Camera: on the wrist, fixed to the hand. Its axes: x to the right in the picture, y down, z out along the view.
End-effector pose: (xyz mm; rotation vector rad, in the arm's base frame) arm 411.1 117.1 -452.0 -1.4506 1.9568 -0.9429
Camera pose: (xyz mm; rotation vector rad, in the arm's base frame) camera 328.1 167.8 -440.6 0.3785 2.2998 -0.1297
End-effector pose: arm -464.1 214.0 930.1 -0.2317 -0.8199 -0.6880
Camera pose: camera -396.2 227.6 860.9 -0.7835 -0.3278 0.7819
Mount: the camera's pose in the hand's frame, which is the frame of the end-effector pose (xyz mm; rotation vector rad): -24.7 49.5 -80.8 -0.0651 0.0725 1.5996
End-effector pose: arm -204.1 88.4 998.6 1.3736 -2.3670 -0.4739
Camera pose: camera -192.3 124.8 1088.7 -0.7005 -2.4601 0.0118
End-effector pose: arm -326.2 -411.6 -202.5 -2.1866 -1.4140 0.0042
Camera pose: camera -272.8 -482.6 -161.3 -2.6786 0.6360 0.4243
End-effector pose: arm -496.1 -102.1 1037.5 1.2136 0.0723 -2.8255
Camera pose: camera -416.9 -144.8 999.0 0.7153 -0.5330 -1.3448
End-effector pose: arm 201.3 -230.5 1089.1 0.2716 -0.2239 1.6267
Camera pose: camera 150.3 -232.8 1005.6 0.0932 0.4738 -3.0174
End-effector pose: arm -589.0 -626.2 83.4 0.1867 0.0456 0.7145
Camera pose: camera -648.2 -593.3 12.7 0.1035 -0.0754 2.3143
